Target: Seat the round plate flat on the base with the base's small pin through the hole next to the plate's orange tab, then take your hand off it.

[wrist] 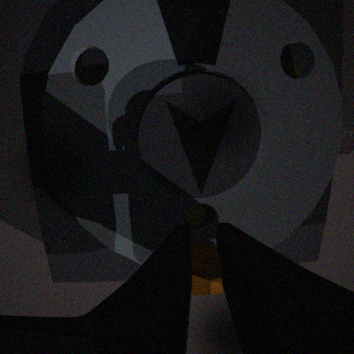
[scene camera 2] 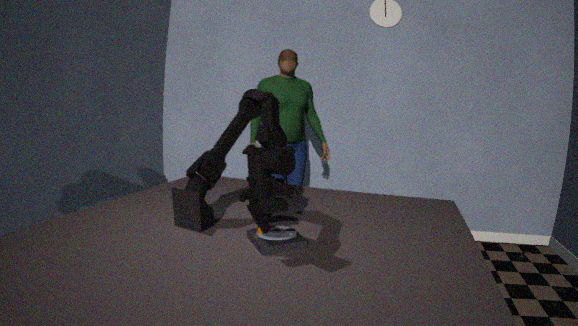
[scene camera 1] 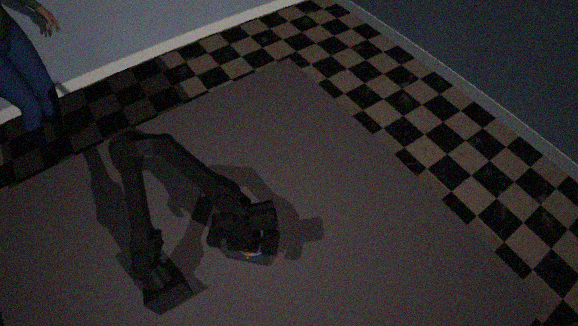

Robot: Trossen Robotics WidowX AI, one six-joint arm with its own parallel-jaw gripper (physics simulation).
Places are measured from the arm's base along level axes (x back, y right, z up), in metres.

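Pixels of known places: gripper, fingertip midpoint: [scene camera 2: 263, 232] [scene camera 1: 249, 249]; arm's base, link origin: [scene camera 2: 191, 198] [scene camera 1: 160, 285].
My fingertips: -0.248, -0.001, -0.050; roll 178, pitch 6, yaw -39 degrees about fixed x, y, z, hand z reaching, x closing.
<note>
Ahead of a thing's pixels: the offset from my fingertips to its middle, as dx, dy, dz. "spot": to the spot under its first point. Level surfaces: height alone.
The round grey plate {-0.022, -0.029, +0.003} [scene camera 2: 282, 235] [wrist: 295, 130] lies low over the dark square base {-0.022, -0.028, -0.017} [scene camera 2: 265, 248] [wrist: 67, 267] and looks nearly level in scene camera 2. Whether it touches the base all round is too dark to tell. Its orange tab {spot: +0.013, +0.013, -0.002} [scene camera 1: 247, 255] [scene camera 2: 259, 231] [wrist: 206, 260] is between the fingers of my gripper [scene camera 2: 265, 230] [wrist: 202, 234], which is shut on it. In the wrist view, the small hole beside the tab shows a dim yellowish spot, apparently the pin [wrist: 196, 215], at its left part. A round face with a dark arrow shape shows through the plate's centre hole. The arm hides most of the plate in scene camera 1.
The arm's own mount [scene camera 1: 167, 290] [scene camera 2: 187, 210] stands on the brown table {dz -0.036} [scene camera 1: 375, 240] [scene camera 2: 400, 260], to the left of the base. A person [scene camera 2: 287, 107] in a green top stands behind the table. Shadows of the arm fall across the plate and table.
</note>
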